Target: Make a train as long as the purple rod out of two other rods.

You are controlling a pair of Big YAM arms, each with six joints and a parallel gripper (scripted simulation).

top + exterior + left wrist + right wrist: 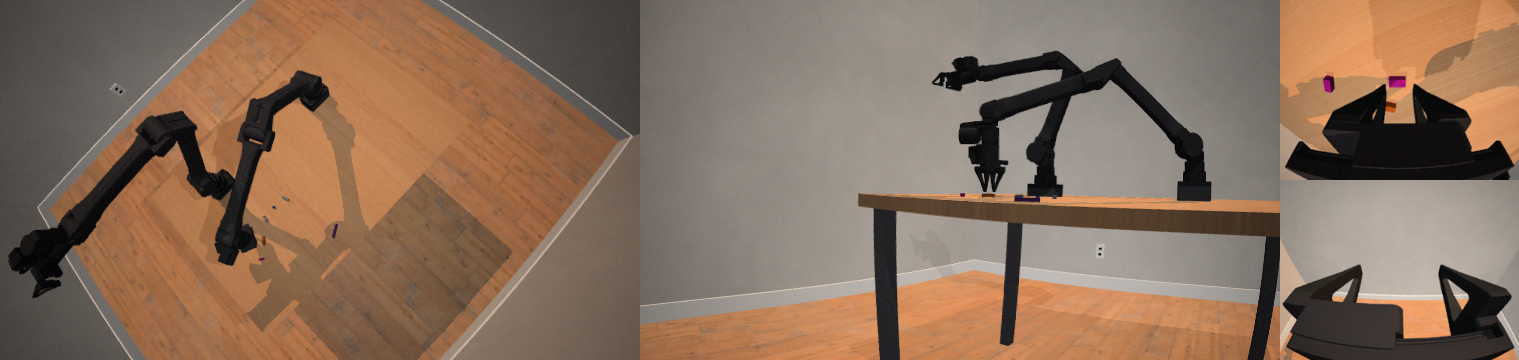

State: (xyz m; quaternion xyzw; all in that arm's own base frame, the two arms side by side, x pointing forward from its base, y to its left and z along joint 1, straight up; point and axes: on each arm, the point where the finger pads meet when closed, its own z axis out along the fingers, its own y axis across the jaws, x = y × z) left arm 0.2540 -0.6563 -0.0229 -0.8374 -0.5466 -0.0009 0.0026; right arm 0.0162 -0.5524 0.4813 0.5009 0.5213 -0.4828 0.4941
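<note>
Now: left hand 40 mm short of the orange rod, 30 mm to the right of it and 20 mm above it. From my left hand the other things lie so: blue rod (40 mm behind, 160 mm to the left, 20 mm below); then purple rod (220 mm ahead, 280 mm to the left, 20 mm below); then magenta rod (90 mm ahead, 30 mm to the right, 20 mm below).
</note>
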